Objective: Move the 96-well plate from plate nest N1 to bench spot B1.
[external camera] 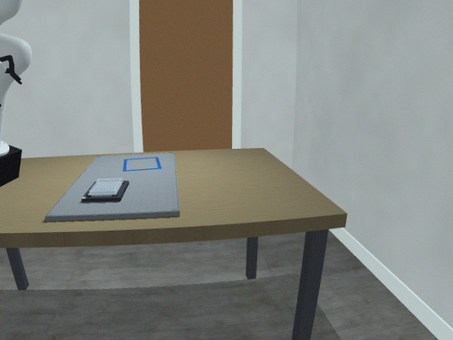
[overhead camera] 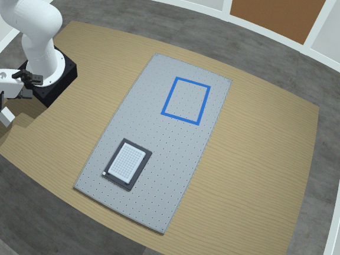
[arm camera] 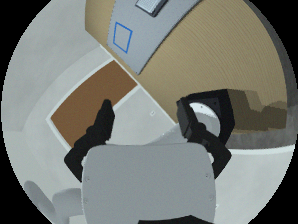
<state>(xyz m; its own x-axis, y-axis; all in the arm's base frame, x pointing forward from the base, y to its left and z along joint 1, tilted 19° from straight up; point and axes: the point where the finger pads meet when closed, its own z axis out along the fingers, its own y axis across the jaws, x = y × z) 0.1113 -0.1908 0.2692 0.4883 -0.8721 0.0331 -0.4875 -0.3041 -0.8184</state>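
Now: hand 32 cm above the 96-well plate, 28 cm short of it and 6 cm to the left of it. Also, from my hand: plate nest N1: 33 cm below, 28 cm ahead, 6 cm to the right.
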